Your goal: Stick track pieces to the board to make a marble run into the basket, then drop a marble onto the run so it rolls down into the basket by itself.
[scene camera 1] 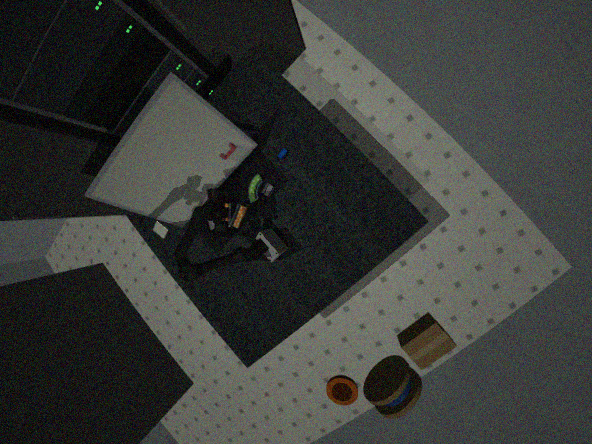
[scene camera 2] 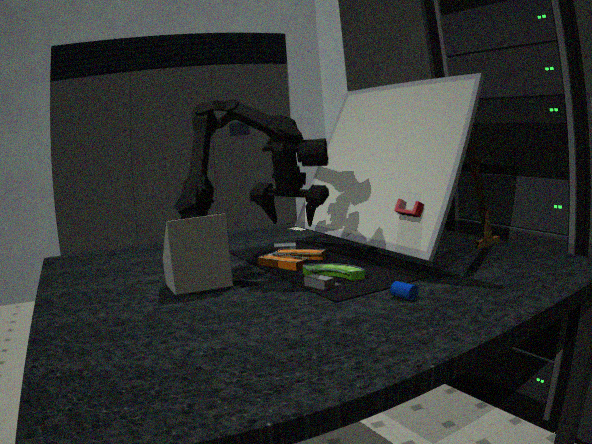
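Seen in the pictures: gripper, between the fingertips: (scene camera 2: pixel 292 224); arm's base, origin of its link: (scene camera 1: pixel 263 245) (scene camera 2: pixel 199 237).
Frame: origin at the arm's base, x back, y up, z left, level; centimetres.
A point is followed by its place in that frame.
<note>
The white board (scene camera 1: pixel 165 135) {x -58.2, y 26.3, z -9.4 cm} (scene camera 2: pixel 405 130) {x -55.9, y 21.8, z -6.4 cm} leans back, with a red U-shaped piece (scene camera 1: pixel 228 151) {x -44.0, y 4.4, z -19.7 cm} (scene camera 2: pixel 410 208) {x -43.5, y 3.4, z -21.2 cm}, apparently the basket, near its lower right in the scene camera 2 view. Two orange track pieces, one (scene camera 1: pixel 239 216) {x -21.5, y -8.7, z 3.0 cm} (scene camera 2: pixel 281 262) {x -20.5, y -9.2, z 1.0 cm} nearer scene camera 2 and one (scene camera 2: pixel 312 252) {x -30.7, y -8.8, z 3.8 cm} behind it, lie on the dark mat (scene camera 2: pixel 345 295) {x -20.6, y -10.8, z -27.7 cm}. A green curved track piece (scene camera 1: pixel 255 188) {x -25.8, y -8.7, z -14.1 cm} (scene camera 2: pixel 345 271) {x -26.6, y -8.8, z -18.4 cm} lies beside a small grey block (scene camera 1: pixel 267 189) {x -20.8, y -8.8, z -18.5 cm} (scene camera 2: pixel 319 282) {x -18.9, y -9.3, z -20.5 cm}. My gripper (scene camera 2: pixel 292 223) {x -25.6, y -0.9, z 3.7 cm} is open and empty above the orange pieces, beside the board. I cannot make out a marble.
A blue cylinder (scene camera 1: pixel 282 153) {x -28.2, y -8.2, z -36.9 cm} (scene camera 2: pixel 404 290) {x -27.5, y -9.0, z -38.3 cm} lies on the dark table (scene camera 1: pixel 345 215) {x 16.1, y -11.2, z -38.4 cm} (scene camera 2: pixel 200 350) {x 13.1, y -11.1, z -38.6 cm}. A beige box (scene camera 1: pixel 275 243) {x 3.4, y -0.3, z -5.3 cm} (scene camera 2: pixel 199 255) {x 1.9, y -3.1, z -5.4 cm} stands by the arm. A second grey block (scene camera 1: pixel 211 225) {x -29.7, y -8.8, z 19.4 cm} (scene camera 2: pixel 285 245) {x -29.5, y -8.8, z 16.9 cm} and a white card (scene camera 1: pixel 160 229) {x -53.6, y -10.9, z 49.9 cm} (scene camera 2: pixel 297 228) {x -50.3, y -10.9, z 49.9 cm} lie on the far side.
</note>
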